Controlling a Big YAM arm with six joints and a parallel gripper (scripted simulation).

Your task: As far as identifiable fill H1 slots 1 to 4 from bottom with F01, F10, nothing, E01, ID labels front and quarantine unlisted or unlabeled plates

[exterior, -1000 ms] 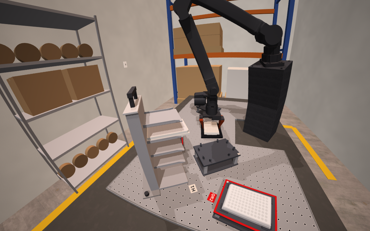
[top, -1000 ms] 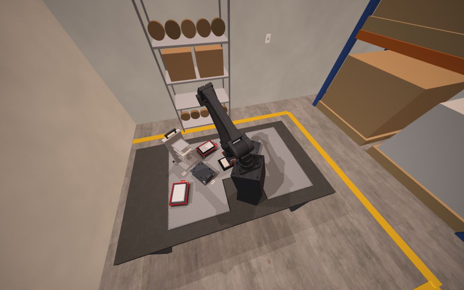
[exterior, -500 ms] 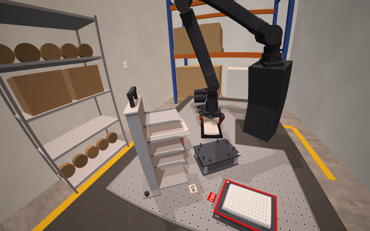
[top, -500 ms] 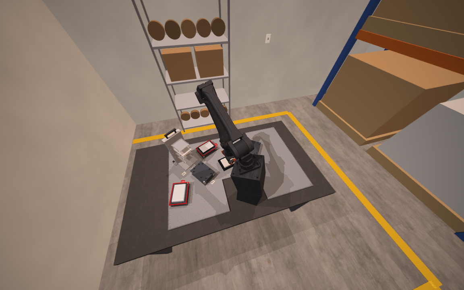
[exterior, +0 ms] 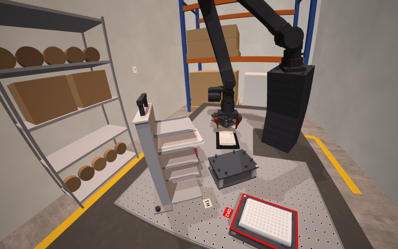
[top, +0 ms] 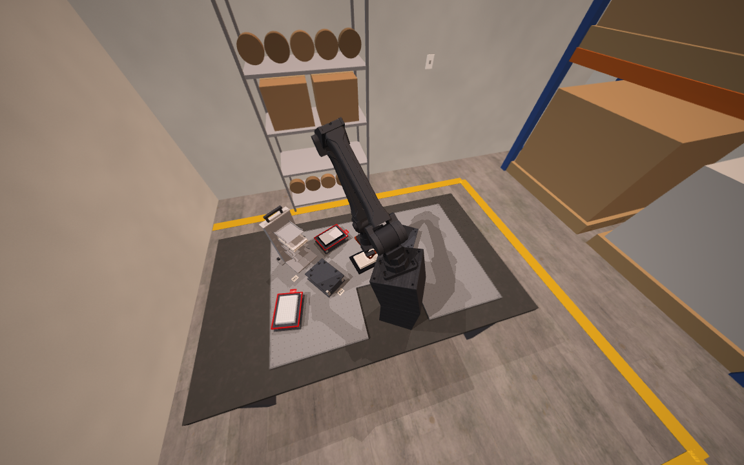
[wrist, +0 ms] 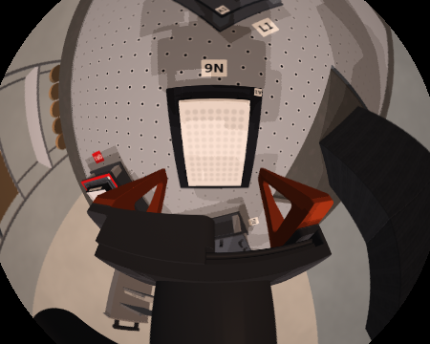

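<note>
Now: hand 80 mm above the flat black nest. The rest, counted from my hand: L1 label (30 mm behind, 190 mm to the right, 90 mm below); then N6 deck label (20 mm ahead, 100 mm to the right, 90 mm below); then dark regrip nest (60 mm behind, 240 mm to the left, 30 mm below).
</note>
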